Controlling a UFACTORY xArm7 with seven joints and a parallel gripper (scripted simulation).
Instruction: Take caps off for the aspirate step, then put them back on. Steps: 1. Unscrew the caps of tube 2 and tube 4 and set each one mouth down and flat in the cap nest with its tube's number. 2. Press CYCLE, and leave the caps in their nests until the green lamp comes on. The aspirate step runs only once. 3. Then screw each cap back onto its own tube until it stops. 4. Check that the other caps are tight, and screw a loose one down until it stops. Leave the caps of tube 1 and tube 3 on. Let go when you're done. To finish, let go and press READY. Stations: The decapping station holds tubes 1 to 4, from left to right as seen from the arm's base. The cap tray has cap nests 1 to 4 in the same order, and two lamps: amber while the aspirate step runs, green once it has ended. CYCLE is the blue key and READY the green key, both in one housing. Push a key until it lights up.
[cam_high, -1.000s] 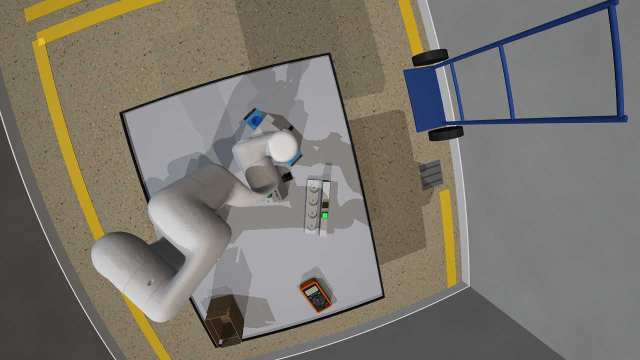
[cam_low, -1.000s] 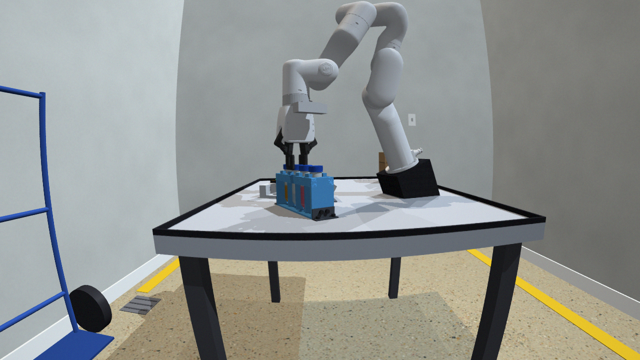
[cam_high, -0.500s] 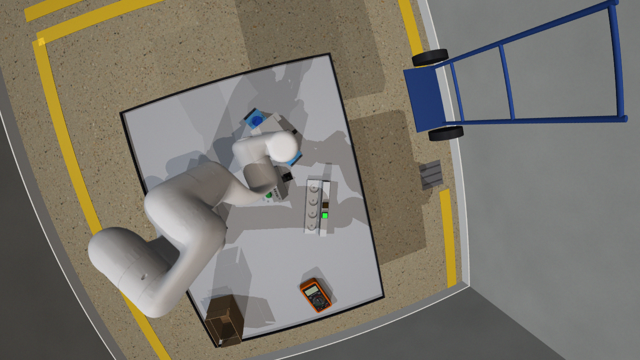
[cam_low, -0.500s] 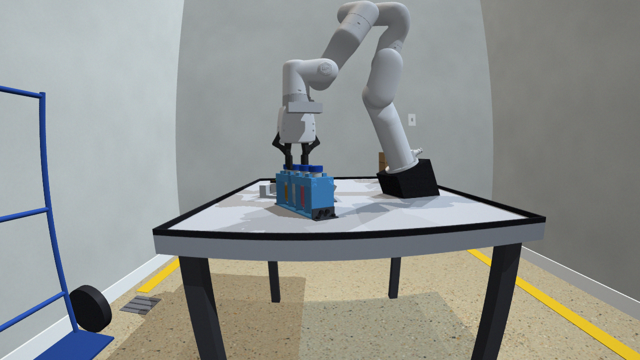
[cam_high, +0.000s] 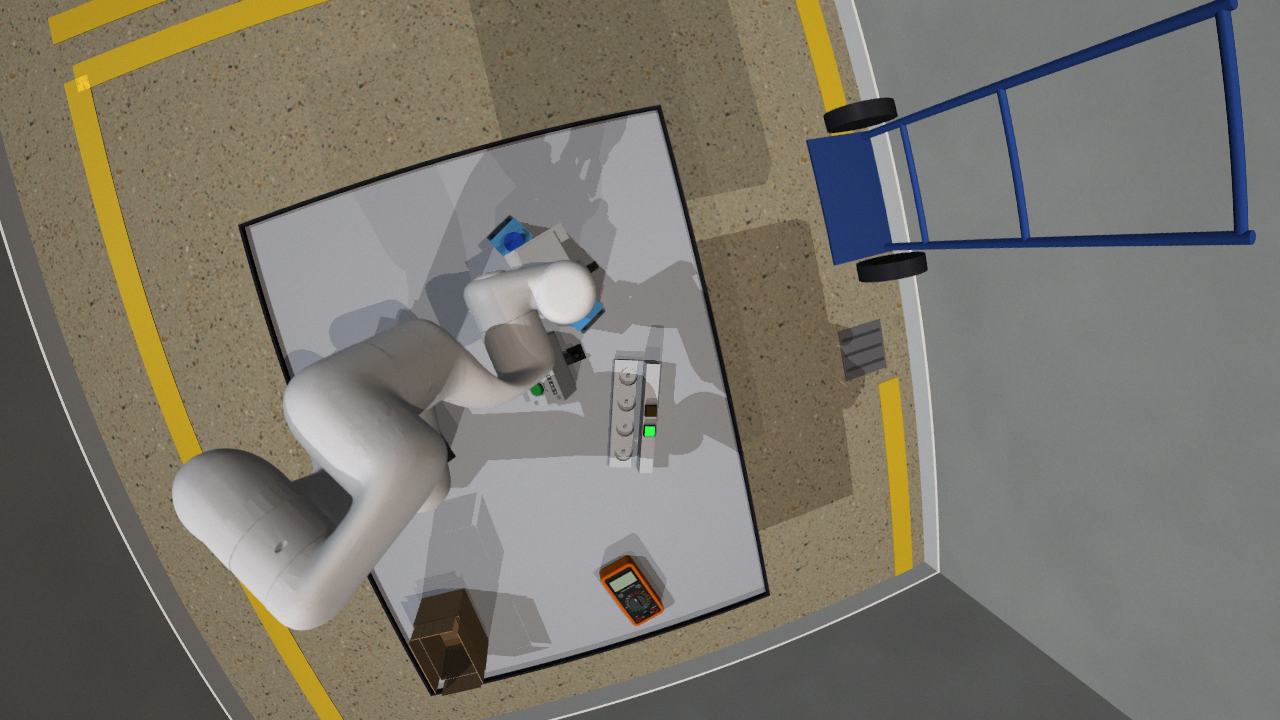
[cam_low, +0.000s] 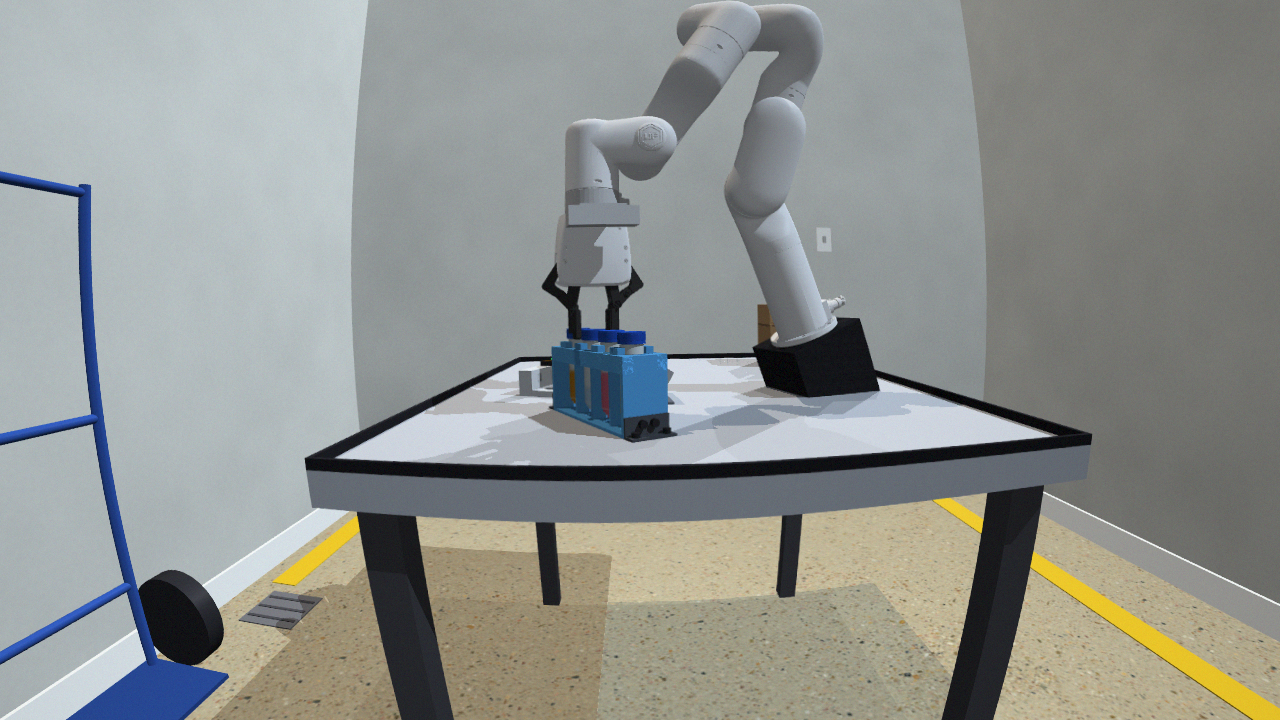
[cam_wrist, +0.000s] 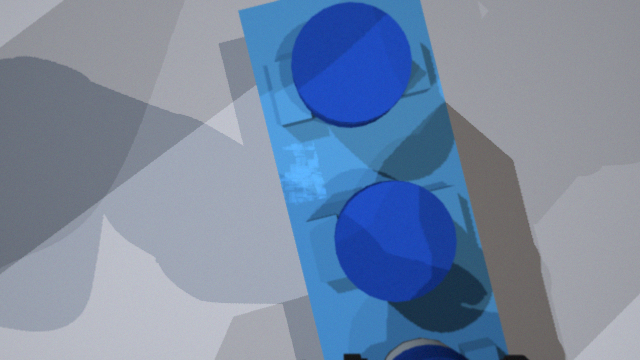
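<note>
My hand is 20 mm short of the threaded tube neck, 50 mm to the left of it and 10 mm above it. Round my hand: key housing: 100 mm behind, 130 mm to the right, 80 mm below; blue cycle key: 110 mm behind, 110 mm to the right, 60 mm below; green ready key: 120 mm behind, 150 mm to the right, 60 mm below.
</note>
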